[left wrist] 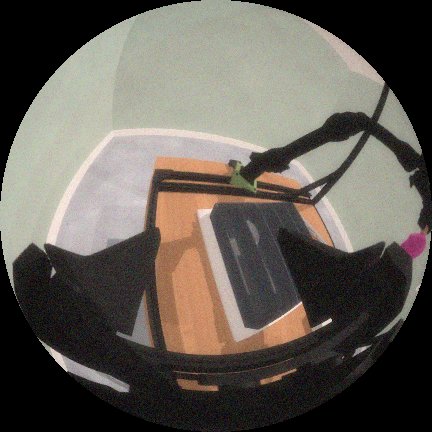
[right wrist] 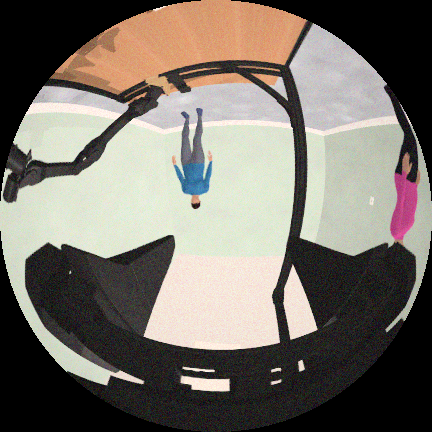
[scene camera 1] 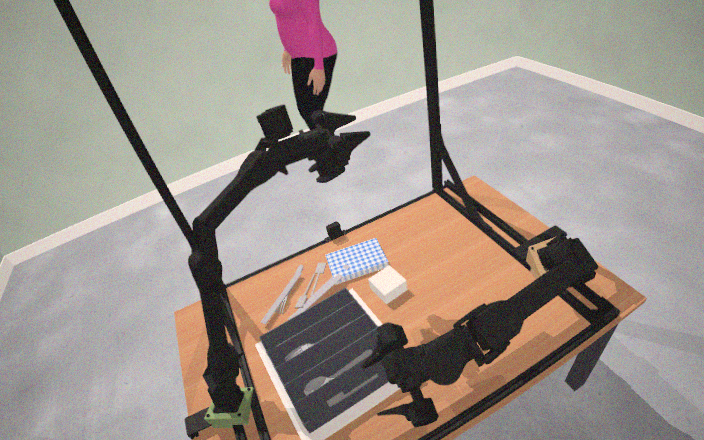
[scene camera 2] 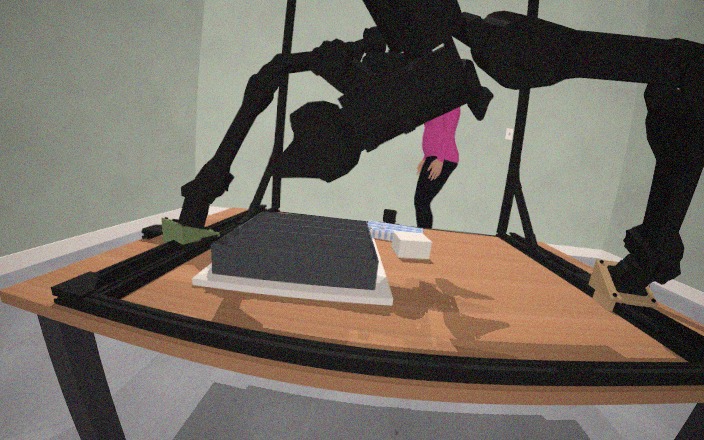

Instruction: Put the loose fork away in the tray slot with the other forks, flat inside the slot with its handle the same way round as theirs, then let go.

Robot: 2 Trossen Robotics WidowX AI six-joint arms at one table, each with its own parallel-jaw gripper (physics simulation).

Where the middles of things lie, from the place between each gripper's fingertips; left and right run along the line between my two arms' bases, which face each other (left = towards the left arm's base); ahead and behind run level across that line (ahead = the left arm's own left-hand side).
Labels:
Now: the dark cutlery tray (scene camera 2: 312,250) 22 cm behind my left hand, 18 cm below it and 5 cm to the right of it. From my left hand the other things lie so: white block (scene camera 2: 405,244) 37 cm behind, 19 cm below, 18 cm to the left.
I see the white block 8 cm ahead of my right hand, 3 cm to the right of it and 47 cm below it. Round my right hand: dark cutlery tray 23 cm ahead, 26 cm to the right, 46 cm below.

